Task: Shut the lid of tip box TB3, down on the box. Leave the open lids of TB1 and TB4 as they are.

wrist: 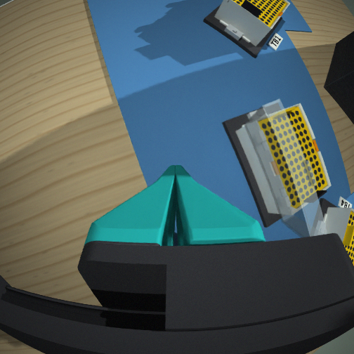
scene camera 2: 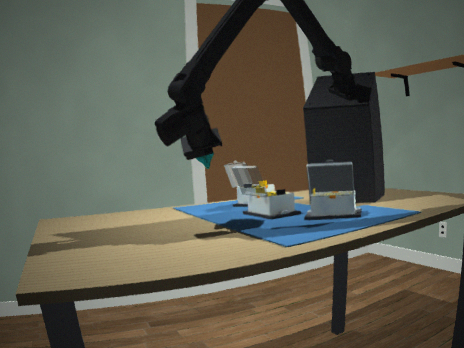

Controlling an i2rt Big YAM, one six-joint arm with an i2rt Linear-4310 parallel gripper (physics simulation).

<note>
In view: my gripper [scene camera 2: 207,167].
My gripper also shows in the wrist view [wrist: 175,174].
</note>
